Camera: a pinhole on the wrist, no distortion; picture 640 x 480 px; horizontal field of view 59.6 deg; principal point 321.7 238.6 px. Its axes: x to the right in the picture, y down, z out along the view. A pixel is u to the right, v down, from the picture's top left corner.
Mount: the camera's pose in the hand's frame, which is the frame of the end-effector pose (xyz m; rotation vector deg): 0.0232 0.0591 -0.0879 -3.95 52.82 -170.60
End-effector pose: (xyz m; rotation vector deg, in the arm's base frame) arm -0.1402 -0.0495 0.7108 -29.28 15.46 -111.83
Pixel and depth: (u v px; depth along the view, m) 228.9 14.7 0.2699
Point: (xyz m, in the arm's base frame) -0.0801 -0.1133 0.9017
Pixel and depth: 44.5 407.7 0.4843
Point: -0.4045 -0.1638 1.1048
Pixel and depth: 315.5 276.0 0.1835
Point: -0.1702 -0.0553 0.7907
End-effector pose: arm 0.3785 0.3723 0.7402 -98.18 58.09 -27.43
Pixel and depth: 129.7 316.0 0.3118
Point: 0.6218 0.3497 0.7998
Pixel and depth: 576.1 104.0 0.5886
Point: 0.6753 0.8449 0.7401
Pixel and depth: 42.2 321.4 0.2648
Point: 0.5954 0.3065 0.7824
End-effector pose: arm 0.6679 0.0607 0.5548 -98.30 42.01 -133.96
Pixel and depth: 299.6 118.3 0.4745
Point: 1.0009 0.0363 0.7491
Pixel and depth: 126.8 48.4 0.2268
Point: 0.7605 -0.0232 0.6838
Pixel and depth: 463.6 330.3 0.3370
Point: 0.8622 0.1871 0.6367
